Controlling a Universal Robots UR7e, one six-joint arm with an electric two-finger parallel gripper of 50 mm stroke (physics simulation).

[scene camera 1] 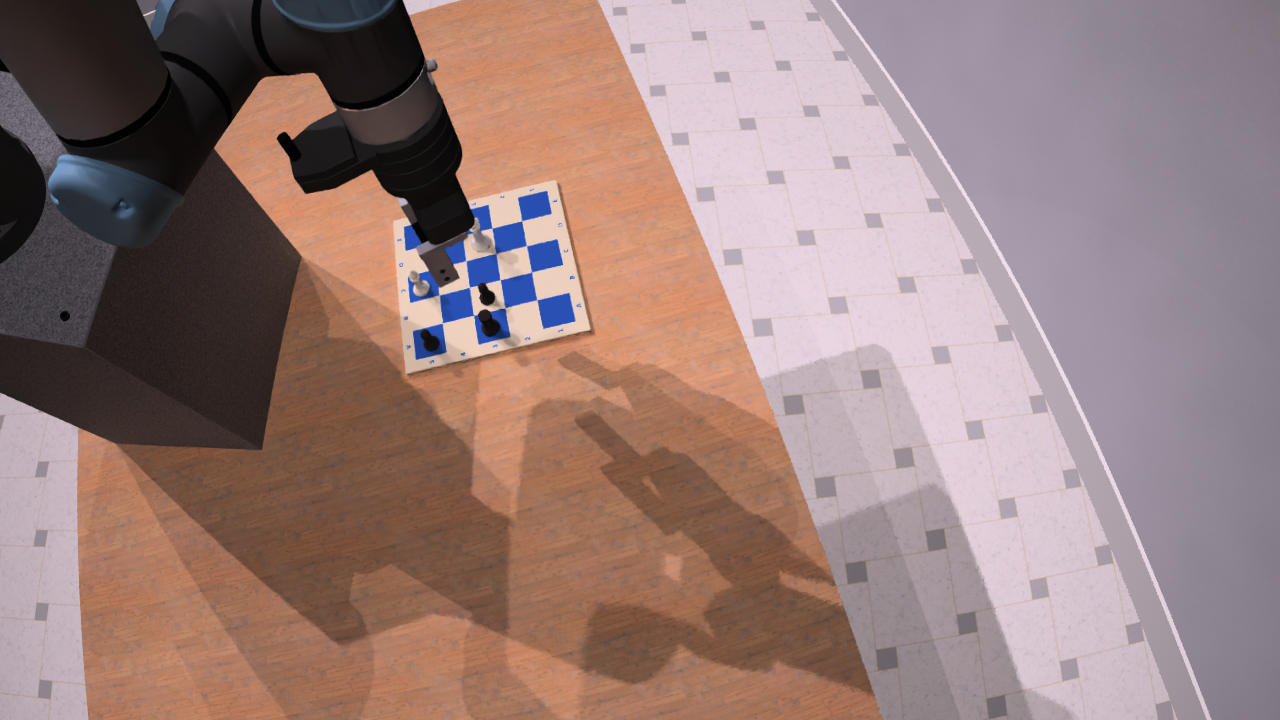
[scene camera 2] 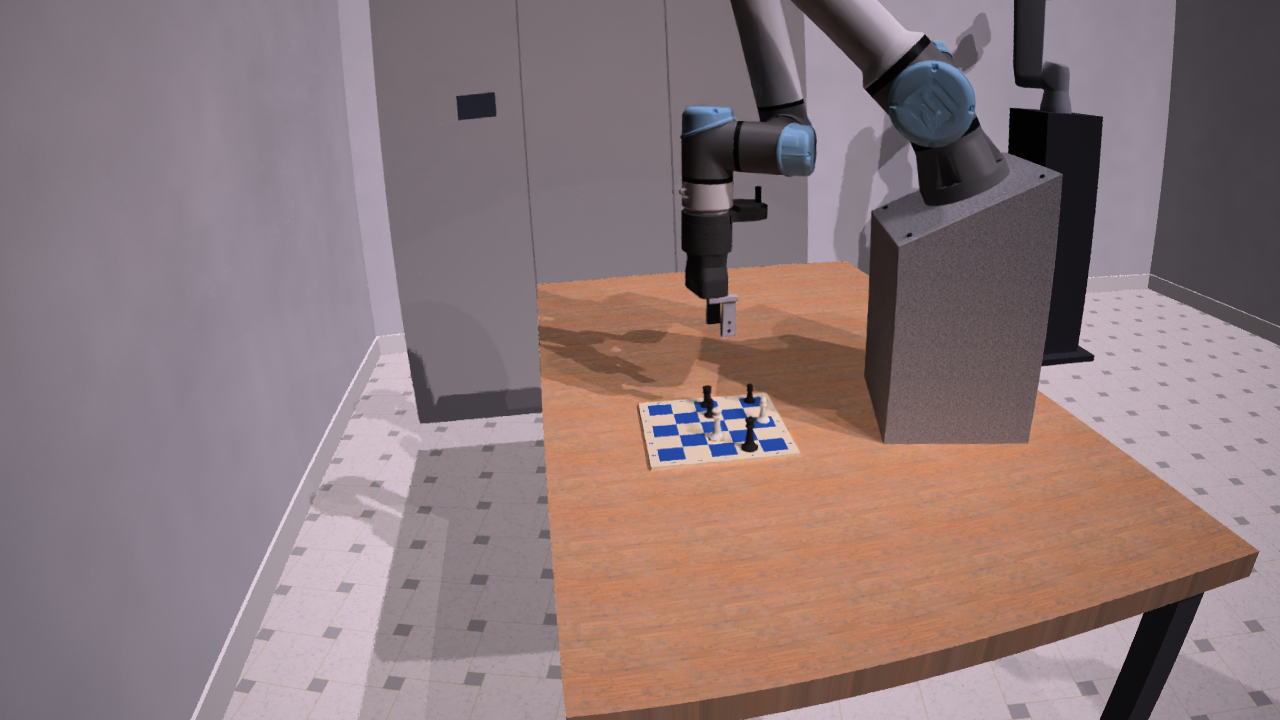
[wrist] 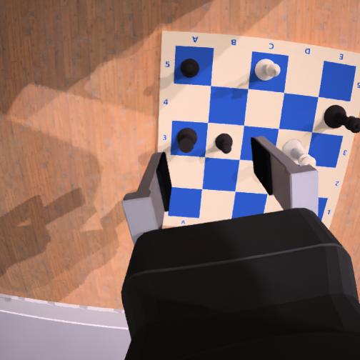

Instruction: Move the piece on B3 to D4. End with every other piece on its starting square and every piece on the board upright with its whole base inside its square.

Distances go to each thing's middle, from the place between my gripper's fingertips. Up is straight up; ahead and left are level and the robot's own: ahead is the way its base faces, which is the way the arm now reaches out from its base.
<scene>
I see my gripper 20 mm short of the board (scene camera 1: 530,268), 60 mm to the right of it and 140 mm above it.
</scene>
